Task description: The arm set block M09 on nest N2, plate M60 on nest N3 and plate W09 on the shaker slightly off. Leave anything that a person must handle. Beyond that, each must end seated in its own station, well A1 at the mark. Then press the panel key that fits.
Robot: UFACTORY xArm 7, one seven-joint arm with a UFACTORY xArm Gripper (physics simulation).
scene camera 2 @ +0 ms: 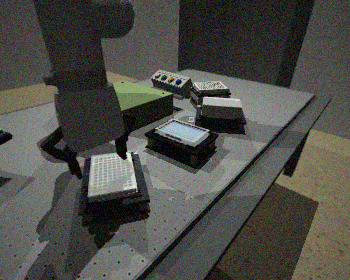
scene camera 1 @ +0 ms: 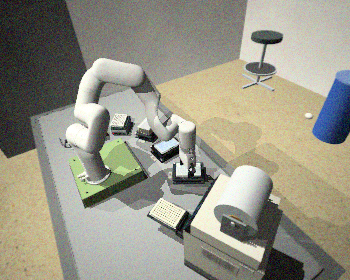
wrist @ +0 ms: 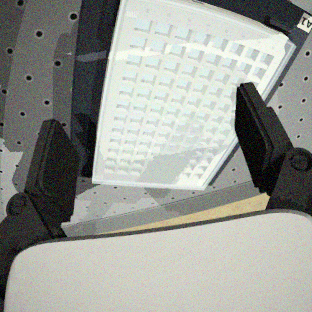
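My gripper [scene camera 1: 189, 171] [scene camera 2: 101, 166] [wrist: 149, 120] is open, its fingers on both sides of a white well plate [scene camera 1: 181, 170] [scene camera 2: 112, 175] [wrist: 165, 100], with nothing held. That plate lies on a dark nest [scene camera 2: 144, 192] [wrist: 90, 60]; more of the nest shows on its left than on its right in the wrist view. An A1 mark [wrist: 304, 22] is at the upper right. A pale blue-topped plate [scene camera 1: 165, 148] [scene camera 2: 182, 132] is on the middle nest. A grey block [scene camera 1: 147, 128] [scene camera 2: 221, 108] stands behind it. A pale plate [scene camera 1: 120, 120] [scene camera 2: 211, 88] sits at the back. Nest numbers are unreadable.
A panel [scene camera 2: 171, 83] with coloured keys stands at the back. The arm's green base [scene camera 1: 107, 172] [scene camera 2: 145, 102] is beside the nests. A large cream machine [scene camera 1: 225, 240] stands near the front nest, with a cream plate [scene camera 1: 169, 213] on its extended tray.
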